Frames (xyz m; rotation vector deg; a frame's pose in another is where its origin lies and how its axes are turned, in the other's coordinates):
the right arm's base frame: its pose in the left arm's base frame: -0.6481 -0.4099 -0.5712 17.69 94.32 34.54
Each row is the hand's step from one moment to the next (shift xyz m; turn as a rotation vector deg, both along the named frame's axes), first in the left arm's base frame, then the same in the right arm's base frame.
Working: the left arm's base frame: its pose in the right arm's base frame: -0.3721 0.5621 0.6782 -17.69 -94.32 -34.54

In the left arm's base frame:
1: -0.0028 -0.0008 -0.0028 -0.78 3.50 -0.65
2: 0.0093 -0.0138 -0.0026 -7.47 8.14 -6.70
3: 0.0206 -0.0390 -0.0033 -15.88 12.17 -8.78
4: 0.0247 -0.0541 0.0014 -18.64 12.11 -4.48
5: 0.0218 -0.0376 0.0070 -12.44 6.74 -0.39
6: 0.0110 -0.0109 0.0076 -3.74 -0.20 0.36
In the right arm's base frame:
1: 0.0024 -0.0018 -0.0027 2.51 2.64 0.01
2: -0.0067 -0.0141 0.0064 11.14 4.07 -5.13
3: -0.0213 -0.0368 0.0122 16.43 7.42 -12.35
4: -0.0338 -0.0473 0.0127 13.29 10.10 -15.35
5: -0.0293 -0.0302 0.0129 6.00 7.06 -10.70
6: -0.0139 -0.0063 0.0079 0.24 0.55 -3.72

